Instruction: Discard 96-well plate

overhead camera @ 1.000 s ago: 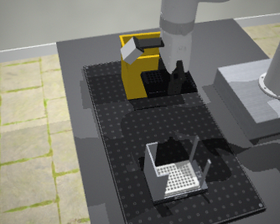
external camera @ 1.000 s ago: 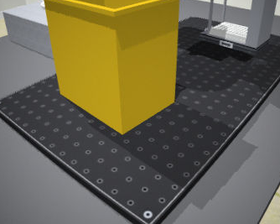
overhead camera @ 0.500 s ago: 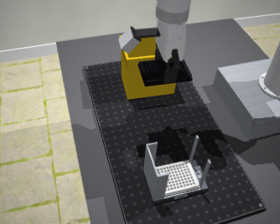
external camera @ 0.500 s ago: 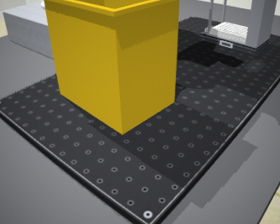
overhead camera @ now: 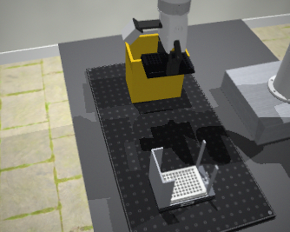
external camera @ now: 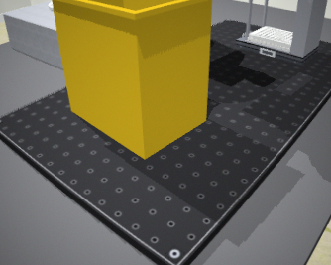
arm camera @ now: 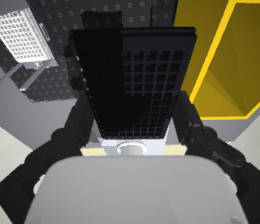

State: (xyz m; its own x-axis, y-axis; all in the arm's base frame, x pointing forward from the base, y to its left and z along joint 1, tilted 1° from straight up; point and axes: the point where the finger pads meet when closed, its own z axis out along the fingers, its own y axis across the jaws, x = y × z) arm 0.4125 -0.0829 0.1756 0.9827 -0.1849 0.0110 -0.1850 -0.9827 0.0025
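Right now the yellow plastics bin W1 is 40 mm behind my hand, 150 mm to the right of it and 160 mm below it. The rest, counted from my hand: tall grey rack wall 130 mm ahead, 230 mm to the left, 160 mm below; then white 96-well plate 60 mm ahead, 240 mm to the left, 220 mm below; then black 96-well plate 10 mm below.
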